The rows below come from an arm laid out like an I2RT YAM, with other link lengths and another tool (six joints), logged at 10 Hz.
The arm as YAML. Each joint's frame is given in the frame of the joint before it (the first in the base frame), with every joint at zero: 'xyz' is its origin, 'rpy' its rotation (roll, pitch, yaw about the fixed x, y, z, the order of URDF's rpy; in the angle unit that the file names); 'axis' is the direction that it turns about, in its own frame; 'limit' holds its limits. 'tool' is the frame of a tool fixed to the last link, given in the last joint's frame.
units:
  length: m
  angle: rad
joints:
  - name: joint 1
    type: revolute
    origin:
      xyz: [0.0, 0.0, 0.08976]
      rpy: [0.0, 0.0, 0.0]
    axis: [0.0, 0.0, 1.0]
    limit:
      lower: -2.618
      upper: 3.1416
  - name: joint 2
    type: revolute
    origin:
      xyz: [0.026, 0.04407, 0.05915]
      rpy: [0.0, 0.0, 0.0]
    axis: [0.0, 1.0, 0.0]
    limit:
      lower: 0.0
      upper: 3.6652
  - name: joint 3
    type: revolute
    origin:
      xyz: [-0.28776, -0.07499, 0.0]
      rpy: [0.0, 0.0, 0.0]
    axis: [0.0, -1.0, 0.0]
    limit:
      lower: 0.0
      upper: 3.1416
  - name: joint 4
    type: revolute
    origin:
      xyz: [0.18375, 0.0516, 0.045]
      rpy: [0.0, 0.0, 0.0]
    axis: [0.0, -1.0, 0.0]
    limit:
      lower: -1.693
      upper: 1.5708
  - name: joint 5
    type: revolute
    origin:
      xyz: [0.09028, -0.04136, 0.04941]
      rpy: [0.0, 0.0, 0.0]
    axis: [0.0, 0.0, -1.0]
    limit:
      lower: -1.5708
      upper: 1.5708
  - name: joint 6
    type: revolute
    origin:
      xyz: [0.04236, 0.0, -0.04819]
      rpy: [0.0, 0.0, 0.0]
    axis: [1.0, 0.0, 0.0]
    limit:
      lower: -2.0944
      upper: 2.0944
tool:
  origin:
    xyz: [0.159, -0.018, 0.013]
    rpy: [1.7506, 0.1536, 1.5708]
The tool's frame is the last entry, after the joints.
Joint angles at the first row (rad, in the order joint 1, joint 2, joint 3, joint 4, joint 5, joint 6):
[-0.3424, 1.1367, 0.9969, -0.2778, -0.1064, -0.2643]
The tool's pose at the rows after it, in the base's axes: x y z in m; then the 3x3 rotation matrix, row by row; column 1 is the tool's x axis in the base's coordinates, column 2 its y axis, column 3 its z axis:
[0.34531 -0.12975 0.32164], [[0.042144 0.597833 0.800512], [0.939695 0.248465 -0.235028], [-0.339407 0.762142 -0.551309]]
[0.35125 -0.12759 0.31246], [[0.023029 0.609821 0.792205], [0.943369 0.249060 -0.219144], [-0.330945 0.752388 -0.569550]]
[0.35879 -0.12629 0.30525], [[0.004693 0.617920 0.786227], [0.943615 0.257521 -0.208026], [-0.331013 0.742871 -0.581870]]
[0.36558 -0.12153 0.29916], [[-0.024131 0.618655 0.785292], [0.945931 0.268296 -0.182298], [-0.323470 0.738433 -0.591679]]
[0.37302 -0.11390 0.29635], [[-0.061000 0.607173 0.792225], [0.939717 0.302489 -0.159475], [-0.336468 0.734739 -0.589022]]
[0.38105 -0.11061 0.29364], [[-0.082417 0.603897 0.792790], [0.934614 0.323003 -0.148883], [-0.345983 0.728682 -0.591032]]
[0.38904 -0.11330 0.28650], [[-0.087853 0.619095 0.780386], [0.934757 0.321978 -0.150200], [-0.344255 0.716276 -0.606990]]
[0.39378 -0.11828 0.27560], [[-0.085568 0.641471 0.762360], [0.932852 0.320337 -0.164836], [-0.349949 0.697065 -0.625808]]
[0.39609 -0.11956 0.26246], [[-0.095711 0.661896 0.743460], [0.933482 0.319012 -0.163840], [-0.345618 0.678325 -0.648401]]
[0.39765 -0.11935 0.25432], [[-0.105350 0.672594 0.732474], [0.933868 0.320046 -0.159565], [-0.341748 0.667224 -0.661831]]
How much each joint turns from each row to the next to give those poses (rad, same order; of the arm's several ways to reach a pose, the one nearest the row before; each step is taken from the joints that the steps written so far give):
[0.0164, 0.0036, -0.0254, 0.0256, -0.0033, -0.0116]
[0.0068, 0.0263, -0.0066, 0.0108, -0.0069, -0.0001]
[0.0068, 0.0312, -0.0030, 0.0185, -0.0044, -0.0074]
[0.0063, 0.0250, -0.0029, 0.0148, -0.0203, -0.0054]
[0.0156, 0.0185, -0.0094, 0.0289, -0.0152, -0.0227]
[0.0112, 0.0273, 0.0042, 0.0194, -0.0037, -0.0148]
[0.0017, 0.0403, 0.0137, 0.0065, 0.0055, -0.0034]
[0.0000, 0.0338, -0.0029, 0.0128, 0.0182, -0.0076]
[0.0000, 0.0268, -0.0111, 0.0082, 0.0033, -0.0055]
[0.0008, 0.0169, -0.0070, 0.0057, -0.0011, -0.0040]

